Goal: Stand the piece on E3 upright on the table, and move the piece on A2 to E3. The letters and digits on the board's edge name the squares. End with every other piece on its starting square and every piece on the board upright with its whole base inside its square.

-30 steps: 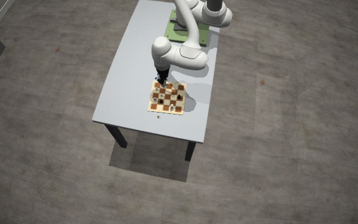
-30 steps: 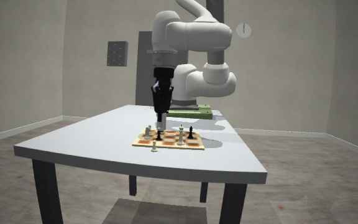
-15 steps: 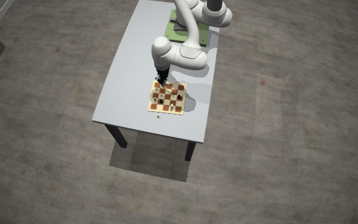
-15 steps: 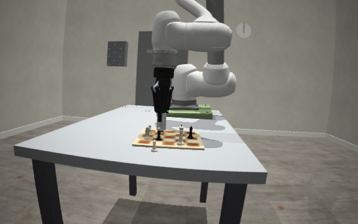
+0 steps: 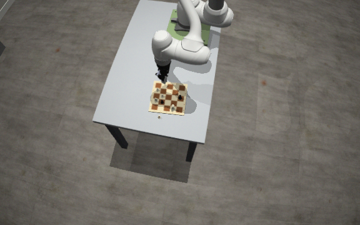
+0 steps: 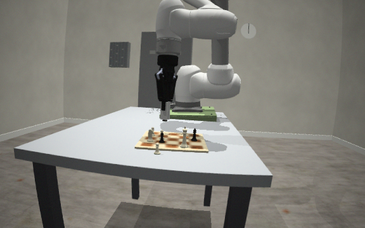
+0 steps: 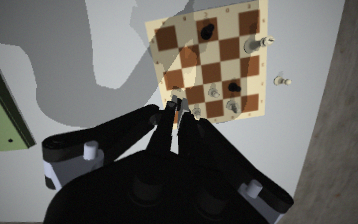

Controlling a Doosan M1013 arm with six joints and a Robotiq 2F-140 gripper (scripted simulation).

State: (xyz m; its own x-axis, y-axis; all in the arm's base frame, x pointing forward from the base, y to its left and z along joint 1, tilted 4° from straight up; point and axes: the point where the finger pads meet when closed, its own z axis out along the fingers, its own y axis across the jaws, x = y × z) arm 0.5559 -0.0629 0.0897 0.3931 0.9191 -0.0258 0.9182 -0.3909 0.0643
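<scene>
Now: the chessboard 70 mm ahead of my hand, 40 mm to the left of it and 90 mm below it.
</scene>
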